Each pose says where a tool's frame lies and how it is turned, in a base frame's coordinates. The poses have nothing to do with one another.
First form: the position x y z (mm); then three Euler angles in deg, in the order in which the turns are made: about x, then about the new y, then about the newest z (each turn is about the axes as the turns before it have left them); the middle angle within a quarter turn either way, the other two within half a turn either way.
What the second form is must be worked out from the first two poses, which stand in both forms.
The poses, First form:
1: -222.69 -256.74 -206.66 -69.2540 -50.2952 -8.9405
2: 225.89 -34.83 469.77 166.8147 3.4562 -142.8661
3: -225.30 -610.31 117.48 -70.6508 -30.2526 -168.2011
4: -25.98 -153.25 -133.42 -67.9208 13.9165 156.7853
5: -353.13 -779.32 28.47 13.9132 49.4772 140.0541
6: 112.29 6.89 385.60 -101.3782 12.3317 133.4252
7: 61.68 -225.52 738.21 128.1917 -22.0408 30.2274
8: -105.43 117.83 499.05 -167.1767 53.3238 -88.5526
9: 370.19 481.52 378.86 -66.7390 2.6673 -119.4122
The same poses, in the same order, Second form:
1: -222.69 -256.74 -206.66 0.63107 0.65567 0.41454 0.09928 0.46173 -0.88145
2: 225.89 -34.83 469.77 -0.79578 0.57680 -0.18449 0.60258 0.78451 -0.14641
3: -225.30 -610.31 117.48 -0.84556 -0.53306 0.02953 0.17663 -0.22712 0.95771
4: -25.98 -153.25 -133.42 -0.89206 0.35299 -0.28219 -0.38261 -0.25760 0.88727
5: -353.13 -779.32 28.47 -0.49813 0.48310 0.72006 -0.41718 -0.86151 0.28940
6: 112.29 6.89 385.60 -0.67155 0.00064 -0.74096 -0.70952 0.28768 0.64330
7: 61.68 -225.52 738.21 0.80089 -0.56611 0.19519 -0.46664 -0.38575 0.79589
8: -105.43 117.83 499.05 0.01509 0.97025 0.24163 0.59710 -0.20258 0.77617
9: 370.19 481.52 378.86 -0.49056 -0.32302 0.80933 0.87017 -0.23118 0.43516
